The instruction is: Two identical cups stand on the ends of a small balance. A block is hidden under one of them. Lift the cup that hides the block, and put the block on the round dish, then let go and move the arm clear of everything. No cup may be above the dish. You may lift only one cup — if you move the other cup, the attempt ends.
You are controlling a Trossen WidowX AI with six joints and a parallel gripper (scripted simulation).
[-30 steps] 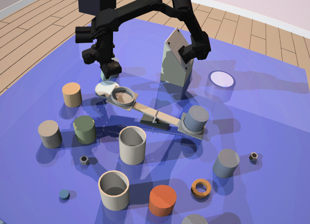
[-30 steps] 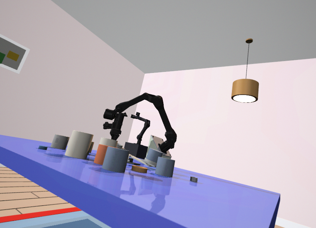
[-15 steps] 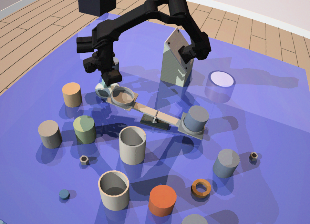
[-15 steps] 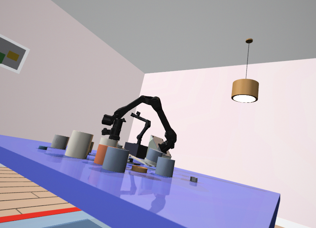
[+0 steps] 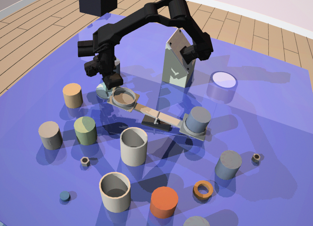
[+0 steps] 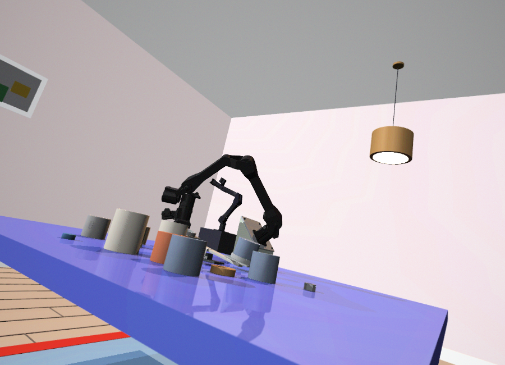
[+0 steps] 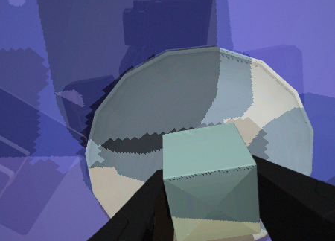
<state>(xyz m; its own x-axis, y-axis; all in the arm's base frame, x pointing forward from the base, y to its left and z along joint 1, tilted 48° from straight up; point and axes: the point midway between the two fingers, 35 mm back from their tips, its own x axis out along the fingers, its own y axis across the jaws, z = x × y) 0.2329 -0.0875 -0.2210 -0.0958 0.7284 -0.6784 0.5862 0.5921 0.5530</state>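
Right now my gripper tip is 10 mm below the pale green block. Round my gripper tip: round dish 10 mm below.
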